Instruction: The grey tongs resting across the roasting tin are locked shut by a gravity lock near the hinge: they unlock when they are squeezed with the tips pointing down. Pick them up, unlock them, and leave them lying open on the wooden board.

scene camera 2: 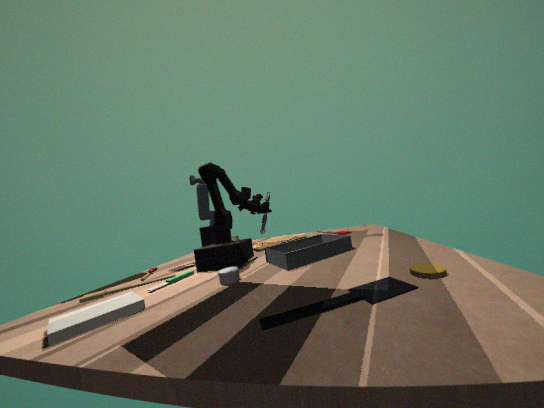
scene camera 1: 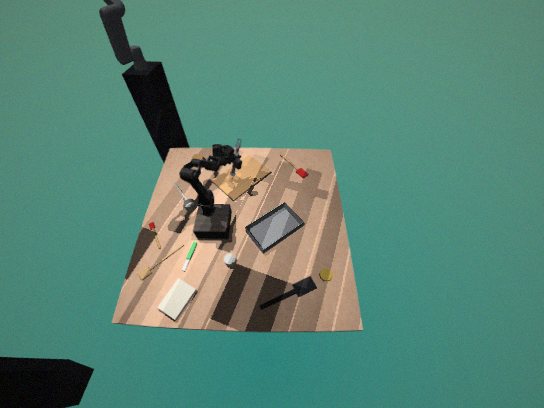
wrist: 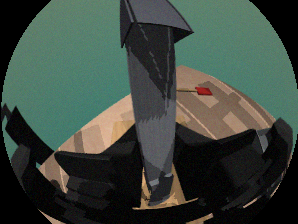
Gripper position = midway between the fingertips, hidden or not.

Observation:
I see my gripper [wrist: 152,122], a white block [scene camera 1: 178,297], a black spatula [scene camera 2: 377,291], a wooden board [scene camera 1: 251,172] and a roasting tin [scene camera 2: 299,253].
The roasting tin also shows in scene camera 1 [scene camera 1: 270,229]. The wrist view does not show the white block: it is out of frame.

